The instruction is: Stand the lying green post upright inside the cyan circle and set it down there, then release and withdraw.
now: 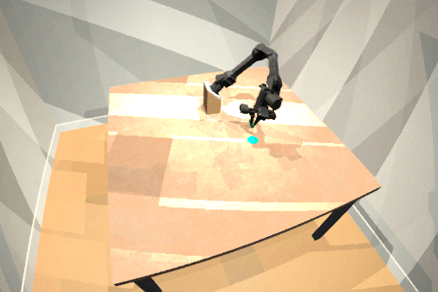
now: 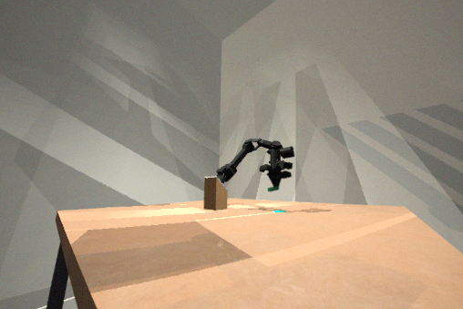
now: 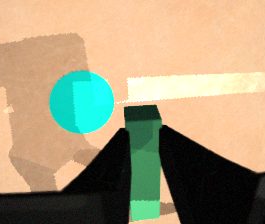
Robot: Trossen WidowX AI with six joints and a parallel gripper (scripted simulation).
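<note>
The cyan circle is 20 mm to the left of my gripper tip and 120 mm below it. Round my gripper tip: green post 20 mm behind, 10 mm to the left, 10 mm below.
</note>
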